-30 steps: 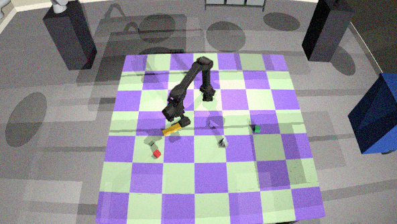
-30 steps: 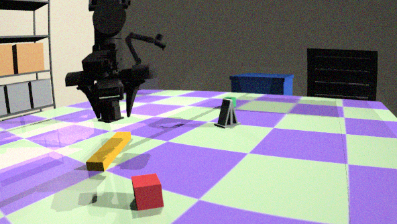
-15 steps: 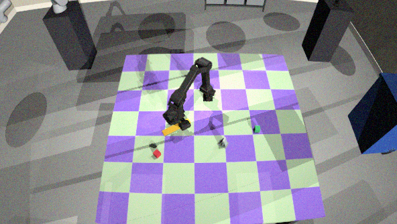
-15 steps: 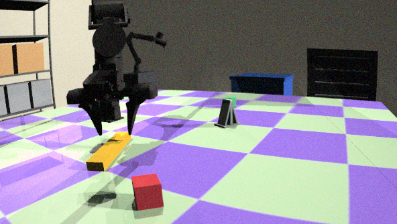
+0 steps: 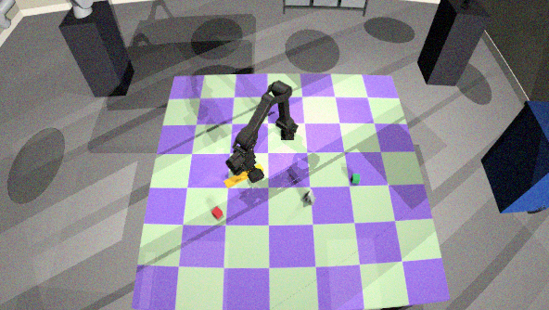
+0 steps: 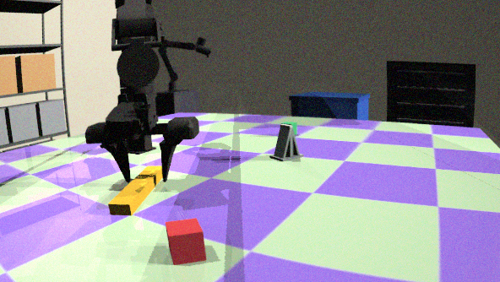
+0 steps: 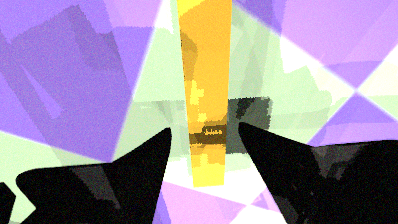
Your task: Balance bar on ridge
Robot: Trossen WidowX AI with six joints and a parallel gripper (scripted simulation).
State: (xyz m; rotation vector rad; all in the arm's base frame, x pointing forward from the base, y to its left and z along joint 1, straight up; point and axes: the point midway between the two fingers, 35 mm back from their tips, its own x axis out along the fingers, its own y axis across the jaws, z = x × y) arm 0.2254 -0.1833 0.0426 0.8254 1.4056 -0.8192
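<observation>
My gripper tip is now 20 mm to the left of the yellow bar and 10 mm short of it. Also, from my gripper tip: green cube 490 mm to the left, 40 mm ahead, 10 mm above; grey triangular ridge 260 mm to the left, 130 mm ahead, 60 mm above; red cube 200 mm ahead, 130 mm to the right, 10 mm above.
</observation>
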